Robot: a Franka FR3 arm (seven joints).
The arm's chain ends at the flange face. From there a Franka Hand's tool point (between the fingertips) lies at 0.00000 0.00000 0.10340 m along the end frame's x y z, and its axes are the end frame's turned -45 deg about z.
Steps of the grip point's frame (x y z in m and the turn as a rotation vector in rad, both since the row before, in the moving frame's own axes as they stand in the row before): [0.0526 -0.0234 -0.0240 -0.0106 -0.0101 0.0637]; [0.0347 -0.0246 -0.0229 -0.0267 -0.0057 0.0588]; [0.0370 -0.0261 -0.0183 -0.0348 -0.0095 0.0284]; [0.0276 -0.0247 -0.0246 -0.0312 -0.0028 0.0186]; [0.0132 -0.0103 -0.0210 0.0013 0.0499 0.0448]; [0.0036 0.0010 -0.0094 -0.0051 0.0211 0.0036]
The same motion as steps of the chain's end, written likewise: [0.0207 -0.0553 -0.0240 -0.0146 0.0004 0.0637]; [0.0057 -0.0443 -0.0229 -0.0229 0.0148 0.0588]; [0.0059 -0.0479 -0.0182 -0.0313 0.0179 0.0284]; [0.0000 -0.0395 -0.0245 -0.0240 0.0201 0.0186]; [-0.0016 -0.0130 -0.0209 0.0362 0.0344 0.0448]; [0.0013 -0.0007 -0.0094 0.0113 0.0185 0.0036]
